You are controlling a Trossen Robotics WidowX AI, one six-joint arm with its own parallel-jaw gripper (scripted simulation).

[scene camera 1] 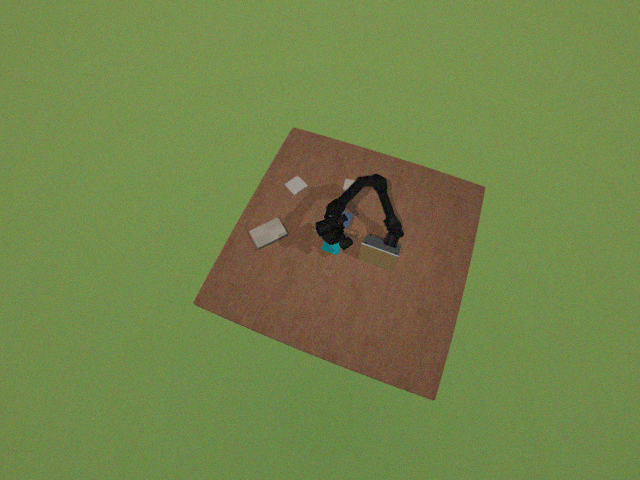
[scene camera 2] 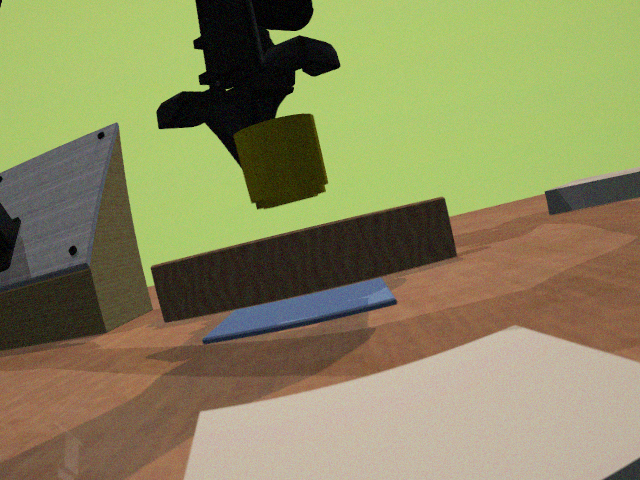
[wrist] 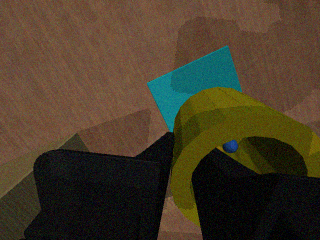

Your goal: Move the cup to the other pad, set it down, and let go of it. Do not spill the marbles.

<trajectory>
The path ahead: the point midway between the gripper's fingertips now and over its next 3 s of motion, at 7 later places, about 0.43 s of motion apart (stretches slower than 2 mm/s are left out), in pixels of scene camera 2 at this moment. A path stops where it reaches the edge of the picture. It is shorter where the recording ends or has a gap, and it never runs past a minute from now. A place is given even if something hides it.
My gripper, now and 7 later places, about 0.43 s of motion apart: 256, 171; 261, 192; 267, 216; 270, 235; 266, 232; 260, 210; 252, 188; 250, 184
</trajectory>
